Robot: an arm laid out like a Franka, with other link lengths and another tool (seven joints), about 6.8 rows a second.
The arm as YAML. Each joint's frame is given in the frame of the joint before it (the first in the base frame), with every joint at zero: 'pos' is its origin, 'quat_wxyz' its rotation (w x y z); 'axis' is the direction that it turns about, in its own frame. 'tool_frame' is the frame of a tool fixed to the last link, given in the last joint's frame.
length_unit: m
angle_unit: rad
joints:
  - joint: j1
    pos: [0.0, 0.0, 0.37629]
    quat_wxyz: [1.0, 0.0, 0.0, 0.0]
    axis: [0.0, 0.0, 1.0]
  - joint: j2
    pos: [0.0, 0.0, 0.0]
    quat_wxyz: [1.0, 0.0, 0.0, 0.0]
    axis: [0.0, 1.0, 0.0]
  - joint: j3
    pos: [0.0, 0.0, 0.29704]
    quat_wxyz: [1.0, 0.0, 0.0, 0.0]
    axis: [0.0, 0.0, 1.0]
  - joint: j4
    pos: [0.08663, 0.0, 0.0]
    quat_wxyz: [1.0, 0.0, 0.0, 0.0]
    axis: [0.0, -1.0, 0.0]
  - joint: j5
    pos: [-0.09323, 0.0, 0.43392]
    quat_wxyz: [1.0, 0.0, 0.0, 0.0]
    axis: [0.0, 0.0, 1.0]
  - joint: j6
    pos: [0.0, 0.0, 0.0]
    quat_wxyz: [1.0, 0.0, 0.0, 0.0]
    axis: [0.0, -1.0, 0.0]
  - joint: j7
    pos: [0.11, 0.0, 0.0]
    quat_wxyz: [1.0, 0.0, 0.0, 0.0]
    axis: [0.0, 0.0, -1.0]
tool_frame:
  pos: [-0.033, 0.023, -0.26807]
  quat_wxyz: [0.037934, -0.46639, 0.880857, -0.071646]
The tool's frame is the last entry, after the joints.
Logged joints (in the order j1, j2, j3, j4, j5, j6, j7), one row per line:
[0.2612, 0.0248, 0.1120, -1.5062, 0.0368, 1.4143, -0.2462]
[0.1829, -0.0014, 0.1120, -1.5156, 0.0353, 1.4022, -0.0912]
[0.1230, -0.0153, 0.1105, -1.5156, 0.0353, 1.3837, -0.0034]
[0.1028, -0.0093, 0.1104, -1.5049, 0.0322, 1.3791, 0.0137]
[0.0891, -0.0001, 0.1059, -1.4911, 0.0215, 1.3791, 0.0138]
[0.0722, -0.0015, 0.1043, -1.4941, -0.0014, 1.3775, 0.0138]
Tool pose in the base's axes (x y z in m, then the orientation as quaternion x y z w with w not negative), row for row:
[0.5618, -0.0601, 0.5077, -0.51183, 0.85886, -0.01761, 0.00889]
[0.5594, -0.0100, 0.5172, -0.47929, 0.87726, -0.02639, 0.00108]
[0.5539, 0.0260, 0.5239, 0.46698, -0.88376, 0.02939, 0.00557]
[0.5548, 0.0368, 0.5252, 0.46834, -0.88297, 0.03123, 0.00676]
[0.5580, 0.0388, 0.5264, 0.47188, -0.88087, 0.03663, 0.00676]
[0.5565, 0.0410, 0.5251, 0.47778, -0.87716, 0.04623, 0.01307]
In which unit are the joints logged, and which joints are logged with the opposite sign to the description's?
The joints are logged in radians. Opposite sign: j1.
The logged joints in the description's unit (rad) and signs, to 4 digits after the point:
[-0.2612, 0.0248, 0.1120, -1.5062, 0.0368, 1.4143, -0.2462]
[-0.1829, -0.0014, 0.1120, -1.5156, 0.0353, 1.4022, -0.0912]
[-0.1230, -0.0153, 0.1105, -1.5156, 0.0353, 1.3837, -0.0034]
[-0.1028, -0.0093, 0.1104, -1.5049, 0.0322, 1.3791, 0.0137]
[-0.0891, -0.0001, 0.1059, -1.4911, 0.0215, 1.3791, 0.0138]
[-0.0722, -0.0015, 0.1043, -1.4941, -0.0014, 1.3775, 0.0138]

